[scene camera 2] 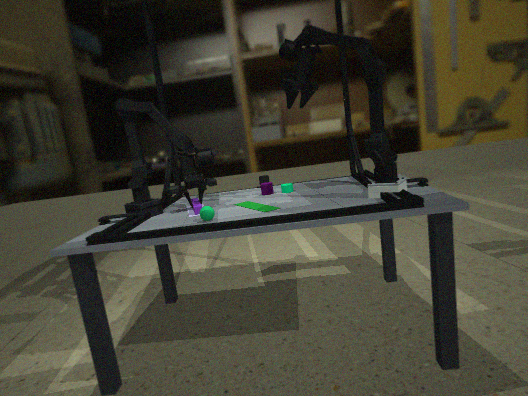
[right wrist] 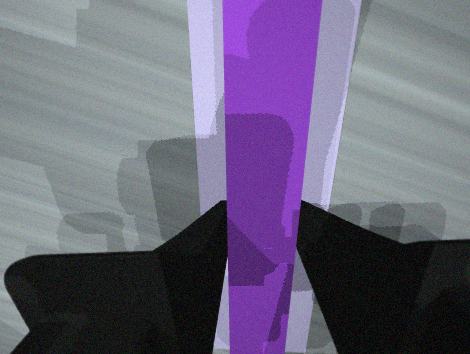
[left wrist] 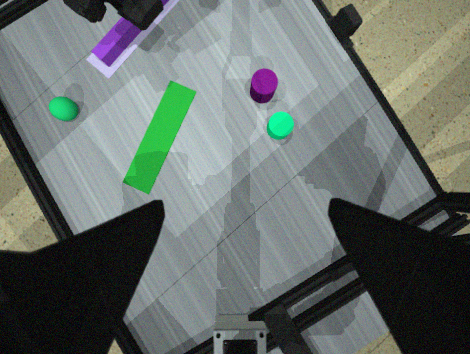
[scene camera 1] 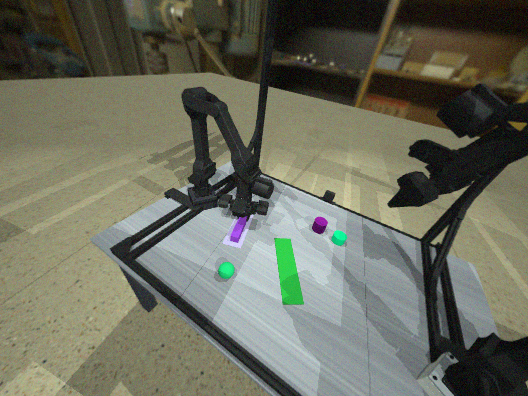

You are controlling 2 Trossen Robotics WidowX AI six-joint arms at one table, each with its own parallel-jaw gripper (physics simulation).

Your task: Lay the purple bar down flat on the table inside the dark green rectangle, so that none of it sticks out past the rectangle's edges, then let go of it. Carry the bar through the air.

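Frame: origin at the left arm's base, x right, y back, z down, level; metres.
Seen in the pictures: left gripper, between the fingertips: [scene camera 2: 295, 108] [left wrist: 246, 206] [scene camera 1: 400, 201]; right gripper, between the fingertips: [right wrist: 258, 207] [scene camera 1: 243, 220]; left arm's base, origin of its link: [scene camera 2: 387, 181] [scene camera 1: 463, 388]; right arm's base, origin of its link: [scene camera 2: 142, 201] [scene camera 1: 202, 191].
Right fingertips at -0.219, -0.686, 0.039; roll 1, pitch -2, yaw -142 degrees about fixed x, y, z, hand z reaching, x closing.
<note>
Pixels of each thing's middle, then the offset from my right fingertips to it, as dx, dy, dz. "*": a spot on its surface instead.
- purple bar, middle of its body: [right wrist: 260, 202] [left wrist: 132, 23] [scene camera 2: 196, 205] [scene camera 1: 242, 219] -0.004, +0.004, -0.007
- pale lavender rectangle, a spot on its surface: [right wrist: 203, 75] * -0.021, +0.064, +0.007
- green rectangle, a spot on its surface: [left wrist: 160, 135] [scene camera 1: 287, 265] [scene camera 2: 255, 205] * +0.054, +0.250, +0.007
- green ball, middle of its body: [left wrist: 64, 108] [scene camera 1: 226, 270] [scene camera 2: 207, 213] -0.144, +0.194, -0.016
- dark purple cylinder, middle of its body: [left wrist: 263, 86] [scene camera 2: 266, 188] [scene camera 1: 319, 225] +0.275, +0.157, -0.015
- teal cylinder, middle of its body: [left wrist: 279, 126] [scene camera 2: 287, 188] [scene camera 1: 339, 238] +0.309, +0.238, -0.008
The purple bar [scene camera 1: 238, 230] [scene camera 2: 197, 206] [left wrist: 111, 46] [right wrist: 270, 85] lies flat over a pale lavender rectangle [scene camera 1: 233, 244] [left wrist: 109, 71] [right wrist: 203, 75]. My right gripper [scene camera 1: 243, 216] [scene camera 2: 195, 201] [right wrist: 258, 207] is shut on the bar, one fingertip against each long side; its fingers hide part of the bar in scene camera 1. The green rectangle [scene camera 1: 288, 272] [scene camera 2: 257, 206] [left wrist: 160, 135] lies apart from the bar, to its right in scene camera 1, with nothing on it. My left gripper [scene camera 1: 400, 176] [scene camera 2: 296, 106] [left wrist: 246, 206] is open and empty, high above the table.
A green ball [scene camera 1: 226, 270] [scene camera 2: 207, 213] [left wrist: 63, 108] lies near the bar's free end. A dark purple cylinder [scene camera 1: 320, 225] [scene camera 2: 267, 188] [left wrist: 263, 86] and a teal cylinder [scene camera 1: 339, 237] [scene camera 2: 286, 188] [left wrist: 280, 125] stand beyond the green rectangle. Black rails run along the table's edges.
</note>
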